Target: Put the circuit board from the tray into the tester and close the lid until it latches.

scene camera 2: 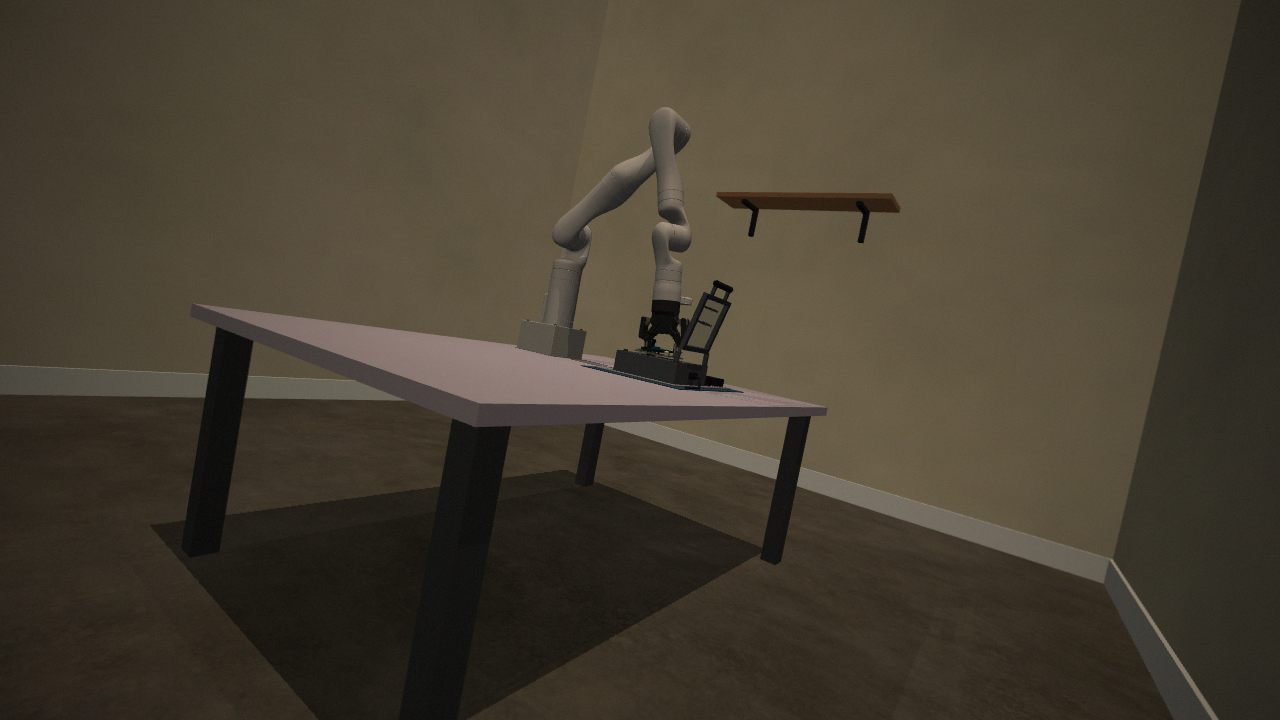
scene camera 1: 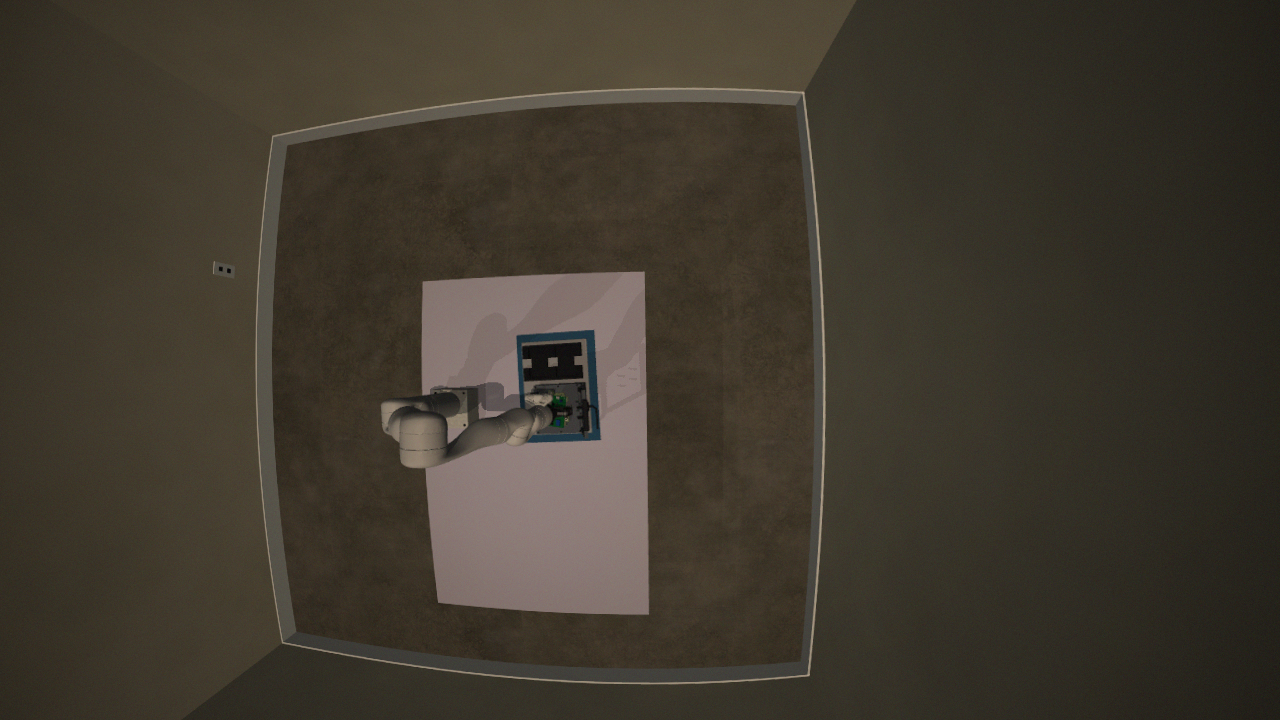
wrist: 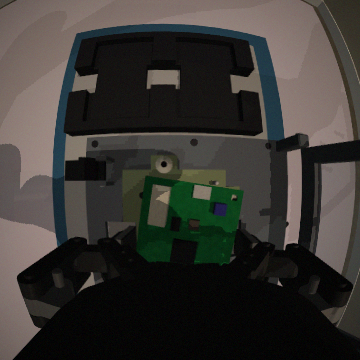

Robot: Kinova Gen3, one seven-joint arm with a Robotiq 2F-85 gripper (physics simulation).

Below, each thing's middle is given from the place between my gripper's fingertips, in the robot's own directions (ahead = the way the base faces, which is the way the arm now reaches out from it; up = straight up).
Scene:
My hand is 1 cm past the green circuit board [wrist: 184,222], 1 cm to the left of it and 2 cm below it. The rest, counted from my hand: tester lid [scene camera 2: 710,313] 12 cm ahead, 1 cm to the right, 12 cm above.

